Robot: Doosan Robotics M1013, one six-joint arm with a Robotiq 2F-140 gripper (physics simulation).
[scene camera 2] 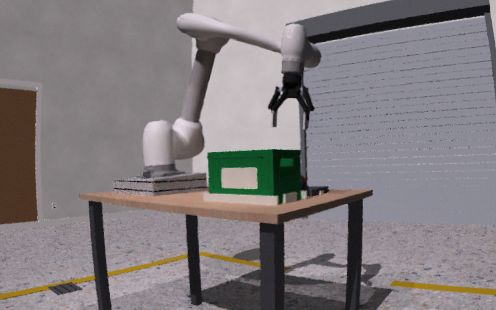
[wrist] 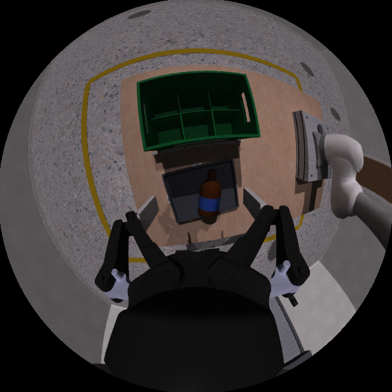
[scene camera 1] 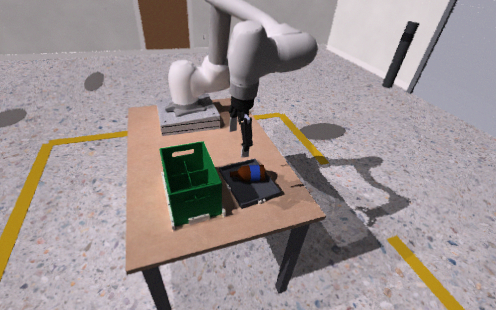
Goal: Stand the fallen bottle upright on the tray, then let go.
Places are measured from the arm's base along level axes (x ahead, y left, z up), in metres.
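Pixels of known places: gripper, between the fingertips: (scene camera 2: 289,128) (scene camera 1: 238,143); arm's base, origin of its link: (scene camera 2: 160,176) (scene camera 1: 187,107).
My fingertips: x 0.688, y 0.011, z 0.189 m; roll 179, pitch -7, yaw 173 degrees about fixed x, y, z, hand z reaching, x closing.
For each thing: its top centre in the pictures, then the offset to it from my fingertips. Level surfaces: height alone.
- brown bottle, centre of its top: (scene camera 2: 287,175) (scene camera 1: 247,167) 0.049 m back, 0.077 m left, 0.188 m down
- dark tray, centre of its top: (scene camera 2: 292,188) (scene camera 1: 248,179) 0.027 m back, 0.077 m left, 0.241 m down
- green crate, centre of its top: (scene camera 2: 253,151) (scene camera 1: 188,164) 0.057 m back, 0.183 m right, 0.091 m down
- wooden table, height of its surface: 0.269 m down
The brown bottle (scene camera 1: 255,173) (scene camera 2: 303,181) (wrist: 210,197) with a blue label lies on its side in the dark tray (scene camera 1: 250,195) (scene camera 2: 318,190) (wrist: 183,201). Its neck points toward the green crate. In the scene camera 2 view the crate hides most of the bottle and part of the tray. My gripper (scene camera 1: 239,138) (scene camera 2: 290,124) (wrist: 199,199) is open and empty, pointing down. It is above the tray area, clear of the bottle. In the wrist view the bottle shows between the two spread fingers, farther down.
The green crate (scene camera 1: 197,204) (scene camera 2: 265,172) (wrist: 200,142) with inner dividers stands beside the tray on the wooden table (scene camera 1: 145,240) (scene camera 2: 240,212) (wrist: 270,150). The arm's grey base plate (scene camera 1: 190,122) (scene camera 2: 180,185) (wrist: 309,150) is at the table's far end.
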